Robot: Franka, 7 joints.
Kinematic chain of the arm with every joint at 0, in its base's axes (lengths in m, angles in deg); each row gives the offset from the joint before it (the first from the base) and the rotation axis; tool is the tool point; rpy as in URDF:
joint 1: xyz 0 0 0.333 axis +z
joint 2: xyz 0 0 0 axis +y
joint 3: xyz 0 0 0.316 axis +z
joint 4: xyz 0.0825 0 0 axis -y
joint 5: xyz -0.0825 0 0.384 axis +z
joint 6: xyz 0 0 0 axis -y
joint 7: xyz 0.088 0 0 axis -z
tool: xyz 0 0 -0.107 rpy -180 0 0
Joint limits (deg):
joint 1: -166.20..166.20
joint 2: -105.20..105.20
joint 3: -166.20..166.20
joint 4: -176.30..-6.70
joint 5: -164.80..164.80
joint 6: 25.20..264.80
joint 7: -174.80..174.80
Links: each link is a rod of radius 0.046 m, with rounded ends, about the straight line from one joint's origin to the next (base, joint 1, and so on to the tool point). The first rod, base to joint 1, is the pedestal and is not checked.
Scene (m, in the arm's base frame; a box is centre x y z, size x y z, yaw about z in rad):
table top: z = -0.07
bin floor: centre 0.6 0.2 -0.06 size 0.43 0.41 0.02 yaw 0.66
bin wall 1: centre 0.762 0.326 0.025 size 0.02 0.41 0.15 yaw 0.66
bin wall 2: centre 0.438 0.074 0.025 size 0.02 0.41 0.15 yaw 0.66
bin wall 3: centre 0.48 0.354 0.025 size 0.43 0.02 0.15 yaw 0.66
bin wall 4: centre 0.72 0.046 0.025 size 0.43 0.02 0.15 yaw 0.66
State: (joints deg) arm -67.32 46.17 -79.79 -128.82 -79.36 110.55 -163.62
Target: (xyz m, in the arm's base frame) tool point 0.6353 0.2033 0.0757
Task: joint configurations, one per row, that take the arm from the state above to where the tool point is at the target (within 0.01 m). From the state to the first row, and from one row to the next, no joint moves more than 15 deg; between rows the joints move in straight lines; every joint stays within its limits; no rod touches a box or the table.
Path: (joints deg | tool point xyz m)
1: -52.71 43.47 -66.57 -124.40 -79.44 113.75 -163.62 | -0.3082 -0.4557 0.2874
2: -38.10 40.78 -53.34 -119.98 -79.51 116.95 -163.62 | -0.0609 -0.5658 0.2362
3: -23.49 38.08 -40.12 -115.56 -79.59 120.15 -163.62 | 0.2250 -0.5434 0.2060
4: -8.87 35.39 -26.89 -111.14 -79.67 123.35 -163.62 | 0.4776 -0.3816 0.2012
5: 5.74 32.69 -13.67 -106.72 -79.74 126.55 -163.62 | 0.6290 -0.1118 0.2239
6: 20.35 30.00 -0.45 -102.30 -79.82 129.75 -163.62 | 0.6353 0.2033 0.2731
7: 20.06 41.56 -0.45 -97.06 -80.29 131.23 -163.62 | 0.6428 0.2061 0.1762
8: 19.76 53.13 -0.45 -91.82 -80.76 132.71 -163.62 | 0.6353 0.2033 0.0757

